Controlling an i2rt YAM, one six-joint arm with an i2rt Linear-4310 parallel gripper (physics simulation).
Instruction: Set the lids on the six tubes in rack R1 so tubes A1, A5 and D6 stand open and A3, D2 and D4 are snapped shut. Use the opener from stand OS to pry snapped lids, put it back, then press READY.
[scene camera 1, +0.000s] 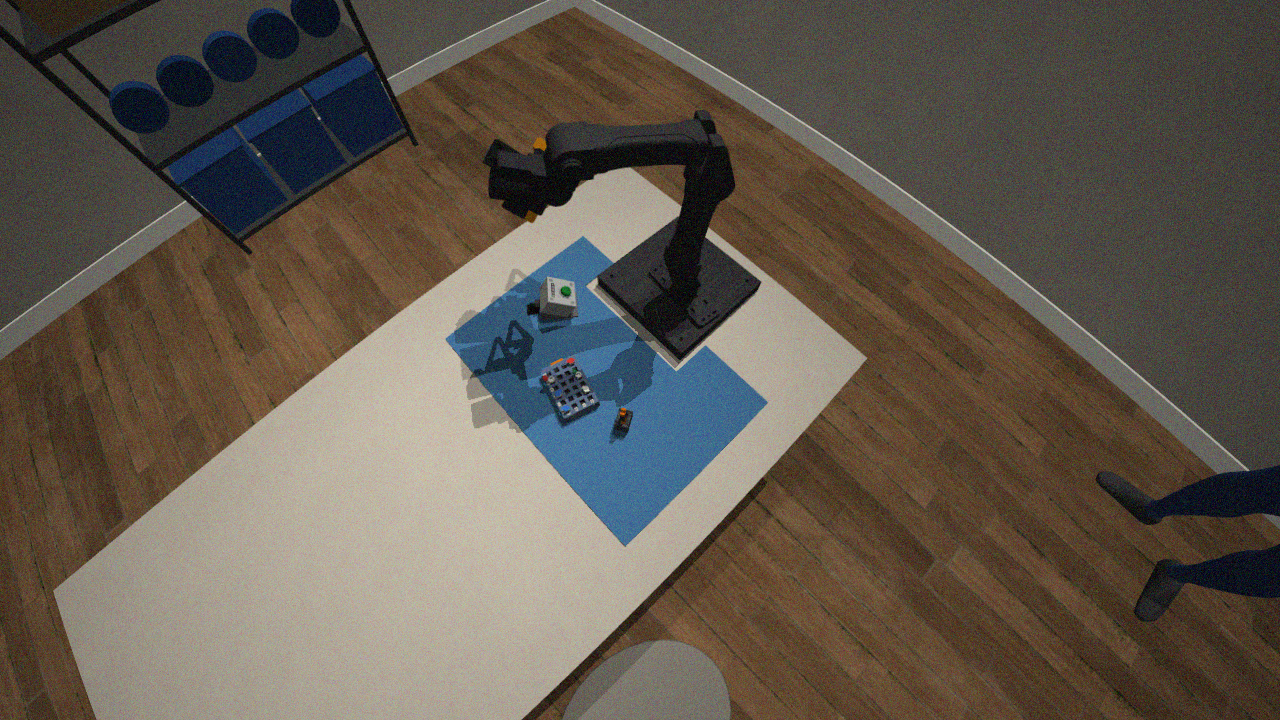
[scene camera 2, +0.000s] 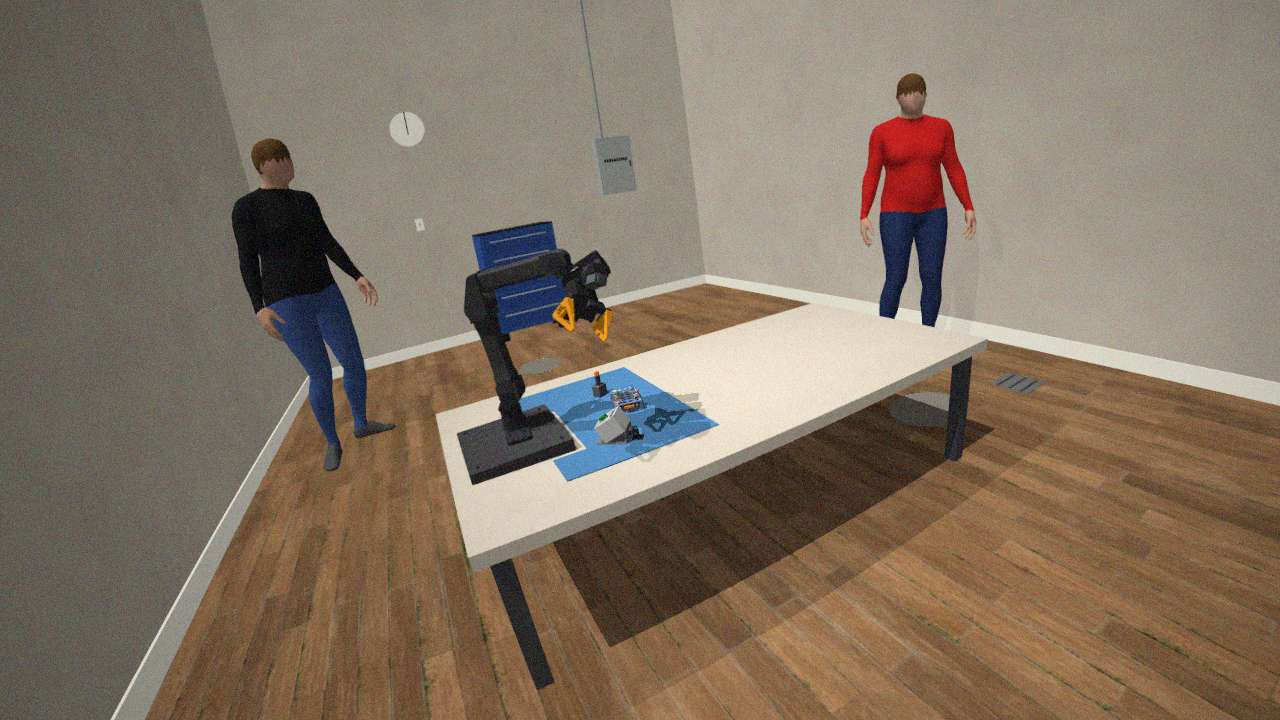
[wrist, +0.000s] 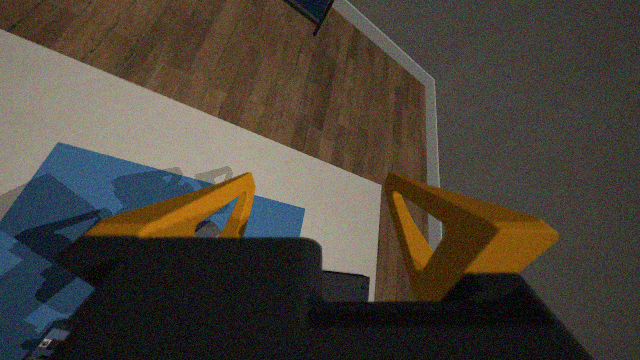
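Seen in the pictures: gripper, fingertip midpoint: (scene camera 2: 589, 335) (wrist: 319, 179); arm's base at its link origin: (scene camera 1: 683, 292) (scene camera 2: 515, 428).
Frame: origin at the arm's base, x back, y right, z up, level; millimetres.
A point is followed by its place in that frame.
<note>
The tube rack (scene camera 1: 570, 391) {x -363, y -42, z -4 mm} (scene camera 2: 627, 399) {x -354, y 4, z -3 mm} stands on the blue mat (scene camera 1: 626, 501) {x -406, y -304, z -34 mm} (scene camera 2: 572, 467) {x -110, y 261, z -34 mm} (wrist: 280, 212) {x -144, y 286, z -34 mm}; part of it shows at the lower left of the wrist view. Small tubes and lids in it are too small to tell open from shut. The opener with an orange top (scene camera 1: 622, 413) {x -311, y -167, z 51 mm} (scene camera 2: 597, 379) {x -305, y -157, z 26 mm} stands upright in its small dark stand (scene camera 1: 622, 425) {x -319, y -176, z 5 mm} (scene camera 2: 598, 390) {x -298, y -142, z -7 mm} beside the rack. A light grey box (scene camera 1: 558, 302) {x -267, y 141, z 38 mm} (scene camera 2: 613, 428) {x -248, y 208, z 15 mm} with a green button (scene camera 1: 565, 291) {x -237, y 156, z 37 mm} stands near the arm's base. My gripper (scene camera 2: 586, 324) {x -218, y 265, z 300 mm} (wrist: 319, 179) {x -218, y 265, z 300 mm} is open and empty, high above the table.
The arm's black base plate (scene camera 1: 640, 286) {x -74, y 78, z 0 mm} (scene camera 2: 519, 452) {x 9, y 156, z -3 mm} stands at the mat's inner edge on the white table (scene camera 1: 313, 501) {x -976, y 105, z -36 mm} (scene camera 2: 805, 358) {x -1029, y 11, z -37 mm}. A small dark part (scene camera 1: 533, 308) {x -312, y 203, z -27 mm} (scene camera 2: 636, 434) {x -309, y 207, z -23 mm} sits against the grey box. A shelf rack and two people stand away from the table.
</note>
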